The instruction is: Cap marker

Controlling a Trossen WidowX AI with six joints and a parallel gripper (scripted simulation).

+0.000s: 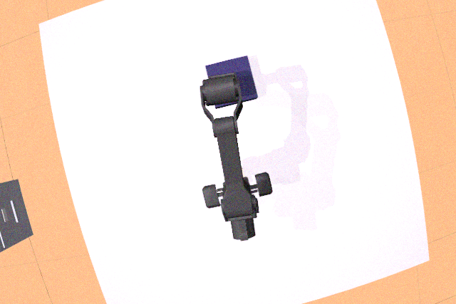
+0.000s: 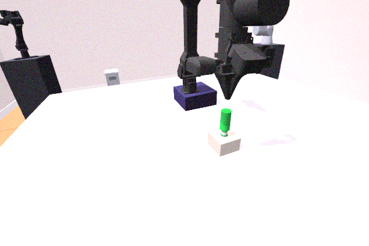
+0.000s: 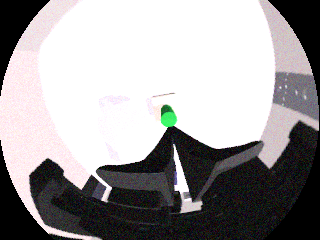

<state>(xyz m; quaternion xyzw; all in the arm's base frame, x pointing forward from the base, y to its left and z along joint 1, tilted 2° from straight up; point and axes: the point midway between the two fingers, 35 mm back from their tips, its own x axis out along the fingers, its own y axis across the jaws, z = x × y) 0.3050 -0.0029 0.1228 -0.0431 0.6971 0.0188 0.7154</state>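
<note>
Now: gripper tip 60 mm above the green cap. From my gripper tip the other things lie so: pale holder block 120 mm below.
</note>
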